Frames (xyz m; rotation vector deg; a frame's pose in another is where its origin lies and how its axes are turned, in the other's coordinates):
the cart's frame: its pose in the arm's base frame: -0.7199 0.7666 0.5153 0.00 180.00 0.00
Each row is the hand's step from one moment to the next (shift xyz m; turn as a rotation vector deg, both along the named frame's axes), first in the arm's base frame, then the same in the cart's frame.
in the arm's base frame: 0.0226 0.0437 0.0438 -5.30 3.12 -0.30
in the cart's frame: -0.0226 0.0437 -0.0438 5.30 3.12 0.30
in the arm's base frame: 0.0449 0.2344 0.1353 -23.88 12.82 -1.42
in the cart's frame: -0.0449 0.2344 -0.1353 23.88 12.82 1.42
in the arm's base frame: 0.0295 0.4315 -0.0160 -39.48 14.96 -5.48
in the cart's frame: -0.0295 0.4315 0.0160 39.48 14.96 5.48
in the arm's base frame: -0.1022 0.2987 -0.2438 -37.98 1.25 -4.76
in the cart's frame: 0.1022 0.2987 0.2438 37.98 1.25 4.76
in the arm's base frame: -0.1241 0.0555 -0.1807 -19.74 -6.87 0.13
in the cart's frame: 0.1241 0.0555 0.1807 19.74 -6.87 -0.13
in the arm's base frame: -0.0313 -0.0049 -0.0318 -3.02 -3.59 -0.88
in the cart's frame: 0.0313 -0.0049 0.0318 3.02 -3.59 0.88
